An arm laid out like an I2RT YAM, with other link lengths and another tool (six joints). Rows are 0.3 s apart.
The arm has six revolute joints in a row. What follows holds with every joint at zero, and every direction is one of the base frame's.
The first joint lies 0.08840 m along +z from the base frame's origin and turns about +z.
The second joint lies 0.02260 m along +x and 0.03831 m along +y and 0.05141 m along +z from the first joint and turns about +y.
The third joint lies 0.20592 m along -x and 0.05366 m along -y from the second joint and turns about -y.
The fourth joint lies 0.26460 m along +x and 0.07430 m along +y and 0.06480 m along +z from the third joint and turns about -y.
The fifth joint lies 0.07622 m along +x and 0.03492 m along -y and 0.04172 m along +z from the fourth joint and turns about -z.
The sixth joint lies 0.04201 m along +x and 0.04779 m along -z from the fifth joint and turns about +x.
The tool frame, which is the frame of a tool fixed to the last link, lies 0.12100 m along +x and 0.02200 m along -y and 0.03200 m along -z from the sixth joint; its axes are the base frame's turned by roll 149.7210, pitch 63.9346 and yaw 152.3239 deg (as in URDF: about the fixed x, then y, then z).
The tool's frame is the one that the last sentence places.
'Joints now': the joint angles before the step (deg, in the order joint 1, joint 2, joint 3, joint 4, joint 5, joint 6). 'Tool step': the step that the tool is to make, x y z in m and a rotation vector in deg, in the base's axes. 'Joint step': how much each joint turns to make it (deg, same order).
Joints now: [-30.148 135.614 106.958 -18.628 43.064 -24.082]
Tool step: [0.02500 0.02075 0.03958 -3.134 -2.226 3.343]
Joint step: [3.512 -3.249 1.142 0.091 1.320 -1.496]
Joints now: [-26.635 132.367 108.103 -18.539 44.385 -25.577]
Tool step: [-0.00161 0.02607 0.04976 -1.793 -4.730 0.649]
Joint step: [2.641 -9.222 -4.477 -1.313 1.236 2.277]
